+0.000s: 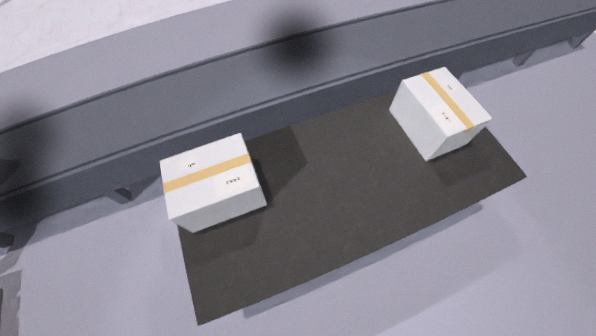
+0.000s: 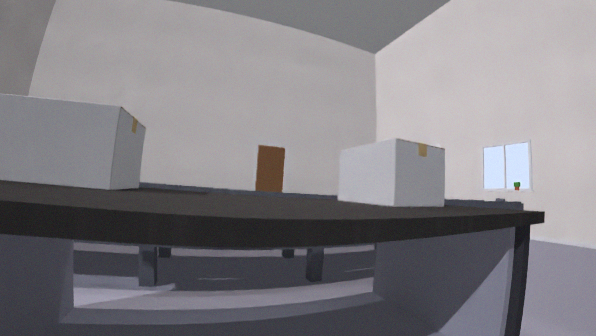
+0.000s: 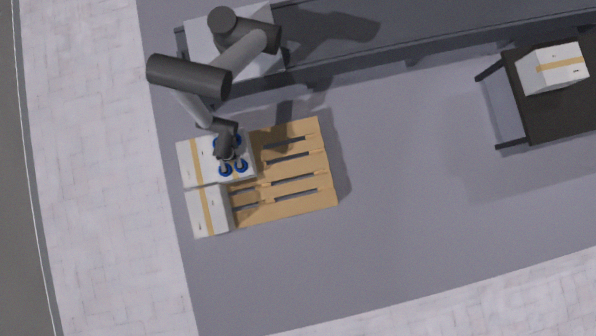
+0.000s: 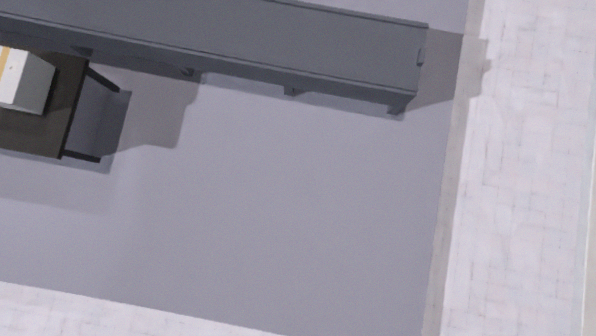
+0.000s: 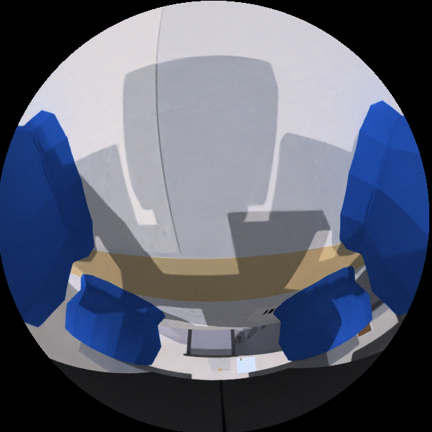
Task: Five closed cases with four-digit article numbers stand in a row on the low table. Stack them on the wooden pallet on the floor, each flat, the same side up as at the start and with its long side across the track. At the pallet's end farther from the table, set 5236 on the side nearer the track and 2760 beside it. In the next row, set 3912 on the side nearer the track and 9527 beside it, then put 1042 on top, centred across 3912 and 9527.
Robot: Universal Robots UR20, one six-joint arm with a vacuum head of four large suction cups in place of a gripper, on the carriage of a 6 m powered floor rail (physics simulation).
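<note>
My gripper [image 3: 230, 154] [image 5: 217, 260], a head of four blue suction cups, is shut on the white case 3912 [image 3: 249, 155] [image 5: 200, 235]. The case is level in the second row of the pallet [image 3: 300, 167], on the track side, beside case 5236 [image 3: 187, 157]. Whether it rests on the slats cannot be told. Case 2760 [image 3: 217, 210] lies beside 5236, farther from the track. On the low table [image 1: 340, 200] [image 2: 250, 230] [image 3: 555, 112] [image 4: 40, 132] stand case 1042 [image 1: 210, 190] [image 2: 60, 140] [image 3: 555, 72] and case 9527 [image 1: 430, 120] [image 2: 420, 175] [image 4: 32, 82], well apart.
The grey floor rail [image 1: 350, 60] [image 4: 250, 45] runs along the table and past the pallet's upper side. The arm's white carriage plate [image 3: 197, 42] is on the rail beside the pallet. The arm reaches down over the track-side cases. Table legs [image 3: 510, 143] [image 4: 82, 156] stick out at both ends.
</note>
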